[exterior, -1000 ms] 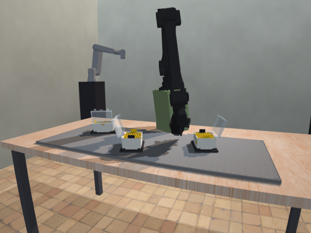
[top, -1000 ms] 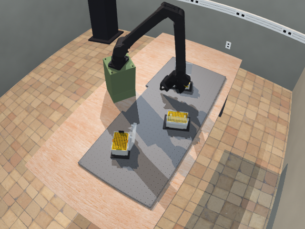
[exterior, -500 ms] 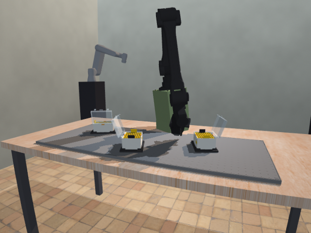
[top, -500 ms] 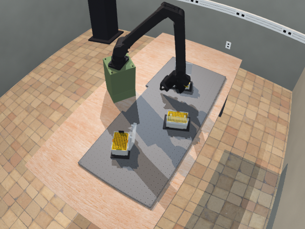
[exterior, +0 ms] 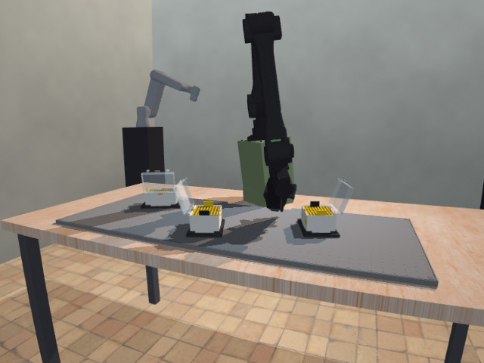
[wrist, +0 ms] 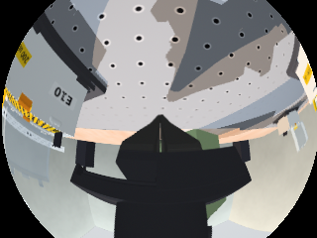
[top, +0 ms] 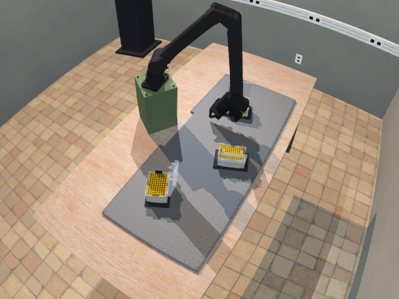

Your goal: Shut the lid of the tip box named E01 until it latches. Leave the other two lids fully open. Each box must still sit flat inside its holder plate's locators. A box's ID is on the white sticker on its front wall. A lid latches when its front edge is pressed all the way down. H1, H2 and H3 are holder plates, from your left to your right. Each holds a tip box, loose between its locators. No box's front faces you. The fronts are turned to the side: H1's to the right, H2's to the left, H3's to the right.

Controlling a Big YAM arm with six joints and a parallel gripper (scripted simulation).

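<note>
Now: the tip box 19 cm ahead of my hand, 22 cm to the right of it and 4 cm above it. From my hand the other things lie so: lid 9 cm ahead, 19 cm to the left, 8 cm above.
</note>
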